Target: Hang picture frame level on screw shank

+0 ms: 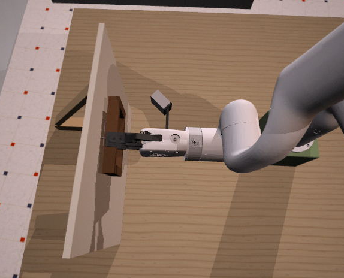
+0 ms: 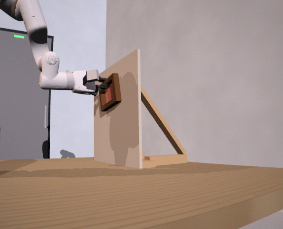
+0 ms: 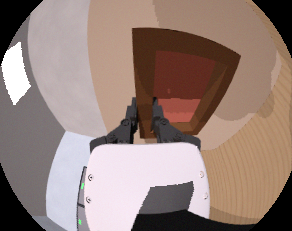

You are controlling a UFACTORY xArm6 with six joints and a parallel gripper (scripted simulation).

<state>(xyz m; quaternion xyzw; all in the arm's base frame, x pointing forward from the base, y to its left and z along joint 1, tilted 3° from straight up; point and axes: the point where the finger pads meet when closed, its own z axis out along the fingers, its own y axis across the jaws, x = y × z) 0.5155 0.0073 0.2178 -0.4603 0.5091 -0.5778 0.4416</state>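
My hand is 20 mm short of the brown picture frame, 30 mm to the left of it and 50 mm above it. Also, from my hand: upright board (40 mm ahead, 10 mm to the right, 140 mm below).
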